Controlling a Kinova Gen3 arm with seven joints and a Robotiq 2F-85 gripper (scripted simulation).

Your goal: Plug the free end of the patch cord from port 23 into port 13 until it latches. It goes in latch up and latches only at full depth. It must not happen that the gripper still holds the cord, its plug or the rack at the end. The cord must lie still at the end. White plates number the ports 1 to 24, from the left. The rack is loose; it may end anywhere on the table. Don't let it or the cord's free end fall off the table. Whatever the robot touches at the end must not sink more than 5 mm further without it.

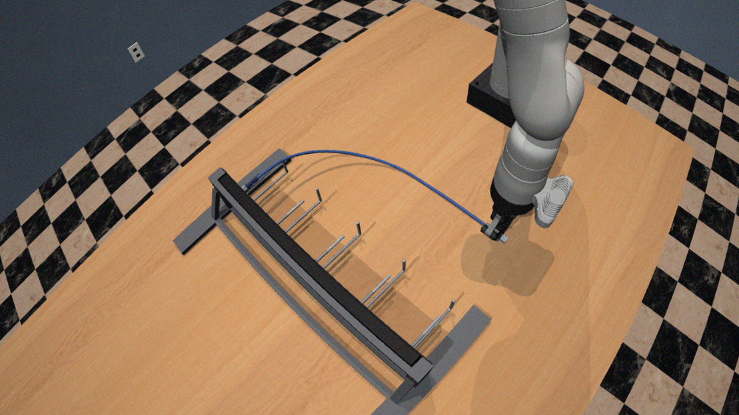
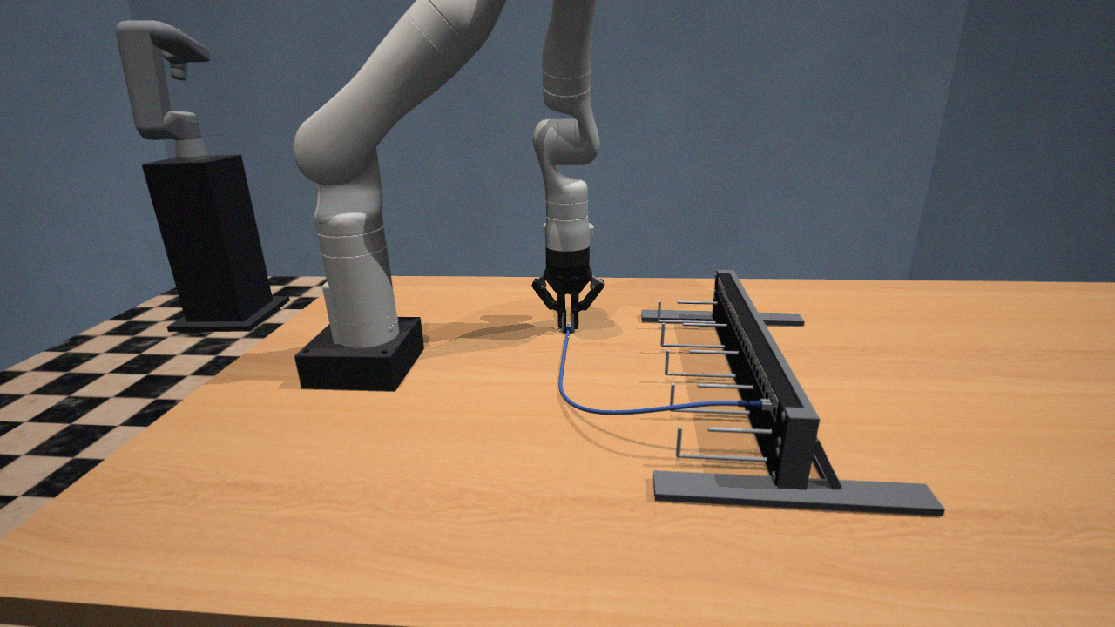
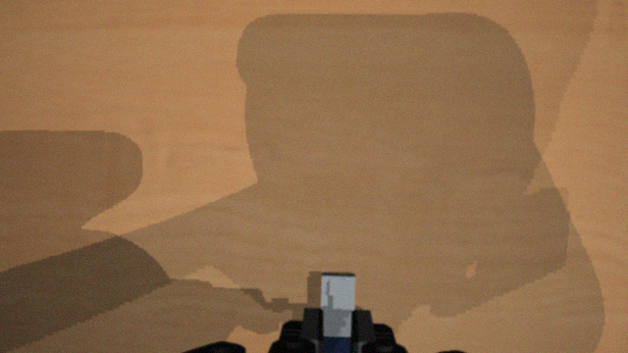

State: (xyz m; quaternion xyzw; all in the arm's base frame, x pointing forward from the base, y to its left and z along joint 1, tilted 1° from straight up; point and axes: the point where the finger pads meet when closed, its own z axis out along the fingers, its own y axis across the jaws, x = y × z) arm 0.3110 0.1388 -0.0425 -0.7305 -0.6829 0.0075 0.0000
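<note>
The plug lies 10 mm to the left of my hand and 10 mm below it.
</note>
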